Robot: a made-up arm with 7 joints. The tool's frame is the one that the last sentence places.
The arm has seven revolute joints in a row. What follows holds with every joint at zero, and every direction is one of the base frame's. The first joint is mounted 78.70 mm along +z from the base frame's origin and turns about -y. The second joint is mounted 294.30 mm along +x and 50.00 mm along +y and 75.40 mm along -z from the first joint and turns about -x. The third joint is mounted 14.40 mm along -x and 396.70 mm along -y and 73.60 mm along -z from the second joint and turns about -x. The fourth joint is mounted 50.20 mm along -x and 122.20 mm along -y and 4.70 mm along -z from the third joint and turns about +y. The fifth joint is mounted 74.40 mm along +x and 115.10 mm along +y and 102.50 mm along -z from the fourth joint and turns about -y. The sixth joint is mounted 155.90 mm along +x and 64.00 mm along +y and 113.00 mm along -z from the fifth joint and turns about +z. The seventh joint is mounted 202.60 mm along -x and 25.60 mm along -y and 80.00 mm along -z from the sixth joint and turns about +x. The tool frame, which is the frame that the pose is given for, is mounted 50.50 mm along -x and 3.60 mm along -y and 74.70 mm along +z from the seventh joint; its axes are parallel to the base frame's.
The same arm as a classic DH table. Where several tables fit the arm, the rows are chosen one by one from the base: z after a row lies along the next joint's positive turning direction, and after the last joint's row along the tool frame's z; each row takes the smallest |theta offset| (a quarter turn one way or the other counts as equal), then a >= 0, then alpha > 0; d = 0 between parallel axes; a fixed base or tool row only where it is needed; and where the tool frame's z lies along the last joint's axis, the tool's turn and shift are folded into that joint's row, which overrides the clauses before.
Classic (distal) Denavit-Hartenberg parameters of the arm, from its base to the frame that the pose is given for. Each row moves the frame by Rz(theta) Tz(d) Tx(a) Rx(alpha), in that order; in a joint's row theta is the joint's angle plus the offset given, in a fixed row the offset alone. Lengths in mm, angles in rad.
base (fixed): theta offset 0.0000; d 78.7; a 0.0; alpha 1.5708
joint 1: theta offset -1.5708; d -50.0; a 75.4; alpha 1.5708
joint 2: theta offset 1.3874; d 0.0; a 403.5; alpha 0.0000
joint 3: theta offset -1.3874; d -229.7; a 4.7; alpha 1.5708
joint 4: theta offset -0.6279; d 0.0; a 126.7; alpha 3.1416
joint 5: theta offset 0.9429; d -56.9; a 155.9; alpha -1.5708
joint 6: theta offset -1.5708; d -193.0; a 25.6; alpha -1.5708
joint 7: theta offset 0.0000; d -253.1; a 3.6; alpha 1.5708
tool (fixed): theta offset 1.5708; d 74.7; a 0.0; alpha 0.0000

